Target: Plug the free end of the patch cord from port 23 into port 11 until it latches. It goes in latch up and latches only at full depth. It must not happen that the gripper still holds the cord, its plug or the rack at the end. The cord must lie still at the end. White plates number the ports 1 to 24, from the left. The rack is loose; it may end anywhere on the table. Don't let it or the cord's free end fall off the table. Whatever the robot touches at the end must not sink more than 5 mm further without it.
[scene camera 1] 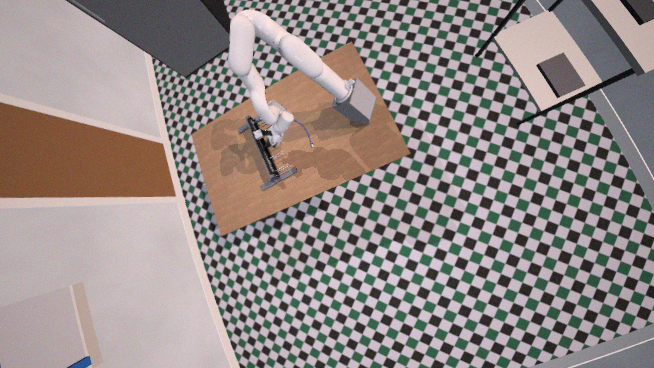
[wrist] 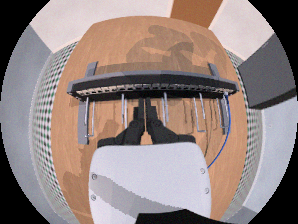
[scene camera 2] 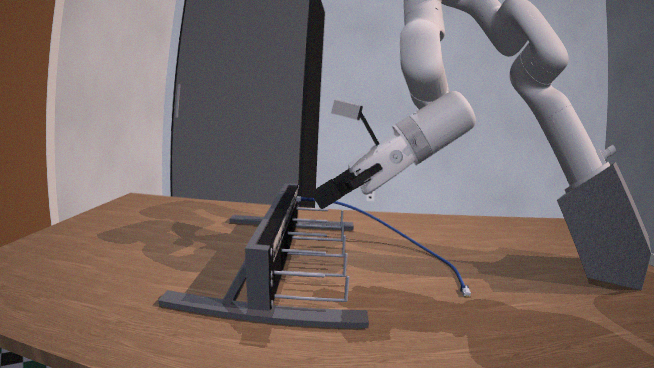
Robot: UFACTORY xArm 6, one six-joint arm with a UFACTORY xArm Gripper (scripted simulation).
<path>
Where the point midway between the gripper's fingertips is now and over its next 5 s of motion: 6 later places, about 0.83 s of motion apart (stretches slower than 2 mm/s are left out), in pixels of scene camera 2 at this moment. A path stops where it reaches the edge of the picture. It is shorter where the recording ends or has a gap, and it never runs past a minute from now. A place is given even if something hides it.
The gripper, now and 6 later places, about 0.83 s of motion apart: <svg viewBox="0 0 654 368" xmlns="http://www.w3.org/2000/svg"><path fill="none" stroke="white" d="M316 200L373 166L376 157L373 155L328 182L309 194L344 174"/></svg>
</path>
